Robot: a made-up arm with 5 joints. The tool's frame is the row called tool.
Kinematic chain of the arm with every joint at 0, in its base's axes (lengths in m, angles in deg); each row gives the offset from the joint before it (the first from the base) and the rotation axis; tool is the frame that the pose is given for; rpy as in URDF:
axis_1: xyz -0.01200 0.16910 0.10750 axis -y
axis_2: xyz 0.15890 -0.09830 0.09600 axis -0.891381 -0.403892 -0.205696
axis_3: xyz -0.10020 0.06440 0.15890 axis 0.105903 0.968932 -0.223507
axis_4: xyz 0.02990 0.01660 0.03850 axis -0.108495 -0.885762 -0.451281
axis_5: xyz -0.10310 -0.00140 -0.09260 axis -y
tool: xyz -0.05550 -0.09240 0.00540 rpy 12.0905 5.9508 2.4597
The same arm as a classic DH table. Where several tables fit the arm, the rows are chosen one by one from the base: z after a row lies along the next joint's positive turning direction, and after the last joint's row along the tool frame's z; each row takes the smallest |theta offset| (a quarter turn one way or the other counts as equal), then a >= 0, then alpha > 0; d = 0 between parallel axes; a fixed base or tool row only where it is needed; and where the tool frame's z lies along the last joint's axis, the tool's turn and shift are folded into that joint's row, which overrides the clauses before.
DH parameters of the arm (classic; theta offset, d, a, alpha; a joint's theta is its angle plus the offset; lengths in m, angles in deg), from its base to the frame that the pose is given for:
base (fixed): 0.00 0.1075 -0.0120 90.00
axis_1: -77.01 0.0071 -0.0578 66.18
axis_2: 15.61 -0.1460 -0.1934 116.09
axis_3: -68.64 -0.0035 0.0272 -140.25
axis_4: -14.05 0.1795 -0.0786 -27.65
axis_5: 7.05 -0.1238 -0.0558 -78.18
tool (fixed): 2.50 -0.0009 0.0000 0.00

